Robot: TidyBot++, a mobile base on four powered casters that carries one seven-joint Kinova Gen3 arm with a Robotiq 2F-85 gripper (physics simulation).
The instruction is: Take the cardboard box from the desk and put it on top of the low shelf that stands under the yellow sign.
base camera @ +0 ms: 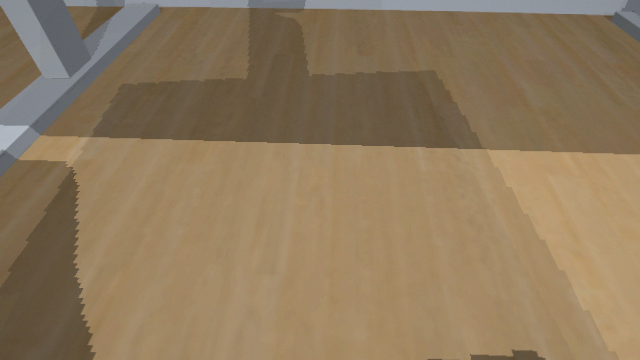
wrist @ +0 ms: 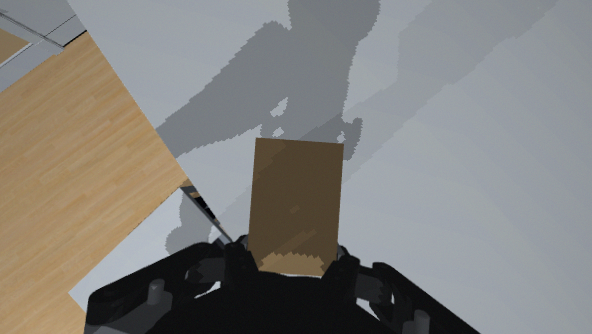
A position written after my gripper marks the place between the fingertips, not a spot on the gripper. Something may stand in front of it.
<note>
In view: my gripper point(wrist: 292, 245), a brown cardboard box point(wrist: 295, 202) and a pale grey desk point(base camera: 68, 64).
The pale grey desk is seen too in the wrist view point(wrist: 459, 170). The base camera view does not show the brown cardboard box: it is out of frame.
</note>
